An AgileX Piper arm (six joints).
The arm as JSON. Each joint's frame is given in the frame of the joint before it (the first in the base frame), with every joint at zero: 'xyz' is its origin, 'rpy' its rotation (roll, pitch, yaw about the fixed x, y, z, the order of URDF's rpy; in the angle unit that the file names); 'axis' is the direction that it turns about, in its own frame. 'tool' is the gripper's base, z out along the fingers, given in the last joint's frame.
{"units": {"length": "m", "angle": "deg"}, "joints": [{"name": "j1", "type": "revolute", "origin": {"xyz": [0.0, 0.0, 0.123], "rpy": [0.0, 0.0, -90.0]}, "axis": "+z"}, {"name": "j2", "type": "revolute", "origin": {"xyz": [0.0, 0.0, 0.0], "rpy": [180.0, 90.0, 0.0]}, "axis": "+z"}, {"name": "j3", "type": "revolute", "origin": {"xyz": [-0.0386, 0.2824, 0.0], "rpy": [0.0, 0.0, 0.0]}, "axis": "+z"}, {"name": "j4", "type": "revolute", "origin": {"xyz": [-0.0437, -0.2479, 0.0], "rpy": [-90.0, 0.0, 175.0]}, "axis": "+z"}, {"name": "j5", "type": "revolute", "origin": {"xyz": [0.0, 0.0, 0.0], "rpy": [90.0, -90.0, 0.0]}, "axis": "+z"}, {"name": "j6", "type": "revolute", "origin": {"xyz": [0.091, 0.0, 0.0], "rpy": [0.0, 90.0, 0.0]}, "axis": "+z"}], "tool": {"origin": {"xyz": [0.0, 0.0, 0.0], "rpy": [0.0, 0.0, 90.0]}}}
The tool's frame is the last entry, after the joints.
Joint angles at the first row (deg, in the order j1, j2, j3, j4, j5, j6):
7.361 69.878 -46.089 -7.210 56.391 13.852
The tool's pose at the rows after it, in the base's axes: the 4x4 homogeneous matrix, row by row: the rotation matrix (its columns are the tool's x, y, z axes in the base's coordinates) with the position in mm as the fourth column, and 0 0 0 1 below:
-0.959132, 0.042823, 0.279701, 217.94; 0.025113, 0.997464, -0.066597, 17.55; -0.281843, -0.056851, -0.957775, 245.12; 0, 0, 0, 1
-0.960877, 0.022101, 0.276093, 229.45; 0.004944, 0.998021, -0.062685, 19.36; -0.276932, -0.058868, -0.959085, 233.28; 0, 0, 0, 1
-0.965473, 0.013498, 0.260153, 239.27; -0.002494, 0.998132, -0.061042, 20.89; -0.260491, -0.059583, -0.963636, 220.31; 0, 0, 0, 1
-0.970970, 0.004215, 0.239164, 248.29; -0.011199, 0.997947, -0.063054, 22.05; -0.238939, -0.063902, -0.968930, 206.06; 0, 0, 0, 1
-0.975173, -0.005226, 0.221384, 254.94; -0.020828, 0.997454, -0.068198, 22.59; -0.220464, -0.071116, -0.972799, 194.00; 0, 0, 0, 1
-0.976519, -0.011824, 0.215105, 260.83; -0.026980, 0.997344, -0.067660, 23.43; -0.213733, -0.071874, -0.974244, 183.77; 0, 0, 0, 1
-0.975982, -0.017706, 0.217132, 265.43; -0.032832, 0.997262, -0.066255, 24.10; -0.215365, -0.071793, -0.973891, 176.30; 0, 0, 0, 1
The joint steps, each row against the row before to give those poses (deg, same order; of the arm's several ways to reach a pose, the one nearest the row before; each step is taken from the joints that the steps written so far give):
-0.368 2.778 0.000 0.000 -3.456 -1.304
0.000 3.359 0.000 -0.001 -3.161 -0.843
0.000 3.400 0.000 0.001 -2.461 -0.166
0.001 3.541 0.000 -0.237 -2.275 -0.087
-0.002 2.886 0.001 -0.491 -1.778 -0.002
0.000 2.413 -0.001 -0.205 -2.036 -0.001
0.000 1.751 0.001 -0.216 -1.867 0.000

